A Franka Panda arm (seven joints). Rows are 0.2 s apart.
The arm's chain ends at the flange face. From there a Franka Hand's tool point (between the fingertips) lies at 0.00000 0.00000 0.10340 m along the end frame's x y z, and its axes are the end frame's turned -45 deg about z.
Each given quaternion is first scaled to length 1.
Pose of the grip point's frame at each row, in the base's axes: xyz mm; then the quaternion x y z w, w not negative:
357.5 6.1 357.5 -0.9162 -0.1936 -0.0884 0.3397
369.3 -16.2 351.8 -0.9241 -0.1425 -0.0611 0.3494
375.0 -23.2 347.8 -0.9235 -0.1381 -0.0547 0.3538
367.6 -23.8 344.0 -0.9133 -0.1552 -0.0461 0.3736
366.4 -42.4 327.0 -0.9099 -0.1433 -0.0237 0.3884
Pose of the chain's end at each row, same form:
354.4 -61.8 435.4 -0.9205 0.1717 0.0483 0.3477
367.9 -84.8 429.2 -0.9083 0.2220 0.0773 0.3462
374.7 -92.3 424.7 -0.9060 0.2258 0.0849 0.3478
370.9 -95.8 418.1 -0.9032 0.2061 0.1004 0.3628
373.5 -116.2 399.1 -0.8955 0.2158 0.1267 0.3679

